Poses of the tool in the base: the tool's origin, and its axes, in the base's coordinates. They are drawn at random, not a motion.
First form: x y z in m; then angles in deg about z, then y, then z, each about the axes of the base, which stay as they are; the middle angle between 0 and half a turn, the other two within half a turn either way.
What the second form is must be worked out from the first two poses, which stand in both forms.
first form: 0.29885 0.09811 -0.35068 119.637 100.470 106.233
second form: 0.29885 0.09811 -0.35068 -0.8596 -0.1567 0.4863 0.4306 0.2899 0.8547
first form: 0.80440 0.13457 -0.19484 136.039 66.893 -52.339
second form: 0.80440 0.13457 -0.19484 0.3769 0.6478 0.6621 -0.7363 -0.2241 0.6385
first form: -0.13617 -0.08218 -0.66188 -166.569 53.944 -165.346
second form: -0.13617 -0.08218 -0.66188 0.4951 0.3695 0.7863 -0.3783 0.9064 -0.1878
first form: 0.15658 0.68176 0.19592 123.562 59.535 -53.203
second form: 0.15658 0.68176 0.19592 0.4994 0.7236 0.4765 -0.6958 0.0072 0.7182
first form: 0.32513 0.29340 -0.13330 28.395 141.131 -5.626
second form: 0.32513 0.29340 -0.13330 -0.6350 0.5404 -0.5520 0.4547 0.8392 0.2984
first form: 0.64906 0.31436 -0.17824 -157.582 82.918 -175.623
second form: 0.64906 0.31436 -0.17824 0.0845 0.3889 0.9174 -0.1174 0.9181 -0.3785
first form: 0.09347 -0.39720 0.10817 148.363 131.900 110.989
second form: 0.09347 -0.39720 0.10817 -0.6934 0.3430 0.6337 0.6694 0.6320 0.3904
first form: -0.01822 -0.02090 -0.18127 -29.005 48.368 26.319
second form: -0.01822 -0.02090 -0.18127 0.7358 -0.1770 -0.6537 -0.0990 0.9267 -0.3624
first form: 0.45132 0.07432 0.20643 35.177 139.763 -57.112
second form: 0.45132 0.07432 0.20643 0.1450 0.8368 -0.5280 0.9252 0.0745 0.3721
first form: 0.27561 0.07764 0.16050 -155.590 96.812 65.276
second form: 0.27561 0.07764 0.16050 0.4206 -0.0747 0.9042 0.8066 -0.4254 -0.4103
